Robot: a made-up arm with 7 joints. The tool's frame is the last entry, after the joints.
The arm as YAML. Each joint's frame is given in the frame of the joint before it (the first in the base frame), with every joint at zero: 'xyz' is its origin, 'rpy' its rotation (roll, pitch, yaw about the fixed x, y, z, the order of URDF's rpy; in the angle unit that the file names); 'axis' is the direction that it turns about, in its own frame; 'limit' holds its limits. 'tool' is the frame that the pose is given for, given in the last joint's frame.
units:
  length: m
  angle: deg
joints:
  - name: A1
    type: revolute
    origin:
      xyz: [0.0, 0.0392, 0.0]
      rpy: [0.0, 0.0, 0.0]
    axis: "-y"
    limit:
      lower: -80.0
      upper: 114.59
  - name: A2
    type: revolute
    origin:
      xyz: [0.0, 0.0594, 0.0]
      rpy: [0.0, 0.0, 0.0]
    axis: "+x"
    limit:
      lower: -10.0
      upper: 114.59
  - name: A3
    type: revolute
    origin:
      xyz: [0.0, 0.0, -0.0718]
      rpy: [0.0, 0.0, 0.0]
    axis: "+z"
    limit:
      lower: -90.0
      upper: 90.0
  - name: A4
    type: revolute
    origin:
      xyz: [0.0, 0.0, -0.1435]
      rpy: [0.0, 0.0, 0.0]
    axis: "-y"
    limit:
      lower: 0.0
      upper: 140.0
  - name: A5
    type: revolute
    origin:
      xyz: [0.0, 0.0, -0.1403]
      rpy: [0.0, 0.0, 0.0]
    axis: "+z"
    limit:
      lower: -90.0
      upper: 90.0
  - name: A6
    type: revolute
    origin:
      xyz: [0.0, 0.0, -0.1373]
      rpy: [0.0, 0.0, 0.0]
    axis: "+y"
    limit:
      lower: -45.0
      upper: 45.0
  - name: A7
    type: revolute
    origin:
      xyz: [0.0, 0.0, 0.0]
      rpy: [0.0, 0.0, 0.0]
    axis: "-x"
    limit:
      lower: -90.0
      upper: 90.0
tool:
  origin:
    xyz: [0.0, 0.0, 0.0]
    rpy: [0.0, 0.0, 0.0]
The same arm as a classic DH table. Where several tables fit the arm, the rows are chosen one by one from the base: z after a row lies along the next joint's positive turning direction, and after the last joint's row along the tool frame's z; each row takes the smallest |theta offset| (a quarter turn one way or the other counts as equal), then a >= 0, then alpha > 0; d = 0 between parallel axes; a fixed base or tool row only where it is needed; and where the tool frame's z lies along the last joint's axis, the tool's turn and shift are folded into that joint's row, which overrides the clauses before.
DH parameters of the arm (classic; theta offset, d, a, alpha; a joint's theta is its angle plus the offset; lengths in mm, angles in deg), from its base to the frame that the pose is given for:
base (fixed): 0 0 0 90
A1: 90 -98.6 0 90
A2: 90 0 0 90
A3: 90 -215.3 0 90
A4: 0 0 0 -90
A5: 0 -277.6 0 -90
A6: -90 0 0 90
A7: 90 0 0 90
tool (fixed): -90 0 0 0
Joint limits (deg, base to tool): -80..114.59 -10..114.59 -90..90 0..140 -90..90 -45..45 -90..90

